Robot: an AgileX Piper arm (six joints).
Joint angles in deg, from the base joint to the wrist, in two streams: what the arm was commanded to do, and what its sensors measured. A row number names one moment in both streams.
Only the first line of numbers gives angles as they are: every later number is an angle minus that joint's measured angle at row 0.
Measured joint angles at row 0: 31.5 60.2 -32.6 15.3 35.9 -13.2
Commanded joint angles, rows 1 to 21: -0.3 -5.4 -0.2 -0.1 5.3 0.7; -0.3 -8.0 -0.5 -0.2 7.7 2.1; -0.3 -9.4 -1.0 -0.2 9.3 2.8; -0.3 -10.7 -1.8 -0.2 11.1 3.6; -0.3 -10.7 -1.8 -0.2 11.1 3.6; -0.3 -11.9 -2.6 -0.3 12.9 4.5; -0.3 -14.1 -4.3 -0.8 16.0 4.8; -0.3 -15.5 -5.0 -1.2 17.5 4.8; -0.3 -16.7 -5.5 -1.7 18.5 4.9; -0.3 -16.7 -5.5 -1.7 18.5 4.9; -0.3 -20.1 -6.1 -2.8 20.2 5.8; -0.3 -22.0 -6.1 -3.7 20.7 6.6; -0.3 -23.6 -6.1 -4.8 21.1 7.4; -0.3 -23.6 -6.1 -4.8 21.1 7.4; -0.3 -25.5 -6.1 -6.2 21.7 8.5; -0.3 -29.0 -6.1 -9.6 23.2 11.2; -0.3 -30.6 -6.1 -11.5 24.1 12.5; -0.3 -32.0 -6.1 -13.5 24.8 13.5; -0.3 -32.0 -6.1 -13.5 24.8 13.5; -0.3 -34.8 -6.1 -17.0 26.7 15.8; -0.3 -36.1 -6.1 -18.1 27.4 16.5
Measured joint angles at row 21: 0.0 -32.8 -5.8 -13.6 24.9 13.2
